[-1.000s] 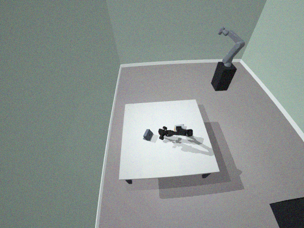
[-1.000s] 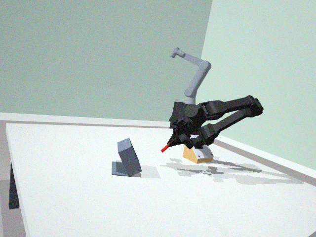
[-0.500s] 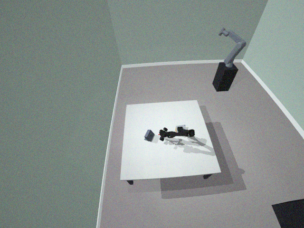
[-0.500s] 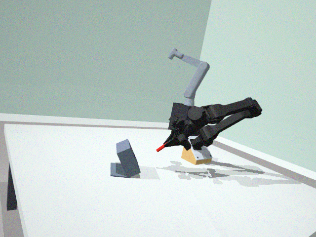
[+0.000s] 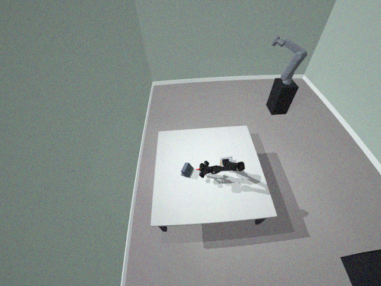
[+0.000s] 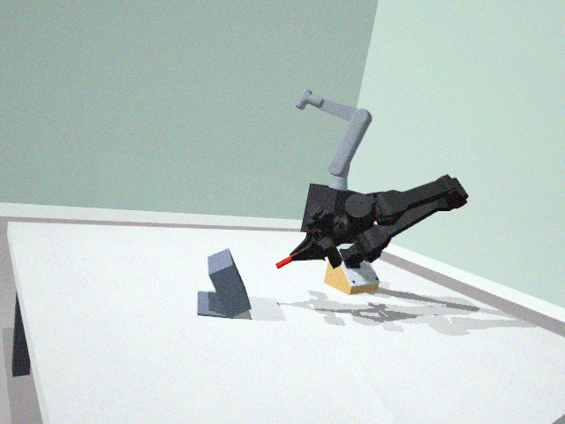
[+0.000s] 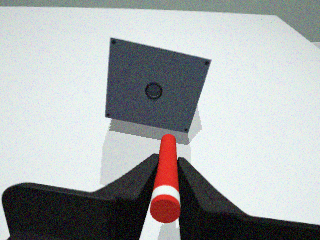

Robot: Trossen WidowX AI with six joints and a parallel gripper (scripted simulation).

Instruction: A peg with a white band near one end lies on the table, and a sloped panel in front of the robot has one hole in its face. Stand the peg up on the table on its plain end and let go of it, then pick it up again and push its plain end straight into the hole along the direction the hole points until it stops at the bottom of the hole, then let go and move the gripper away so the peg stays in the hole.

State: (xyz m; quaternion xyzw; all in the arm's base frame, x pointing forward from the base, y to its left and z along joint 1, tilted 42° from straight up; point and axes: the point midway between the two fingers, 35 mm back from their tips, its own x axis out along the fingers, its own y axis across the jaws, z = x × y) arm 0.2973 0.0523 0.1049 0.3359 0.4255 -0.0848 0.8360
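My gripper tip is now 130 mm short of the grey sloped panel, 70 mm above it and 40 mm to the left of it. The rest, counted from my gripper tip: red peg (10 mm to the left, 10 mm behind, 10 mm above).
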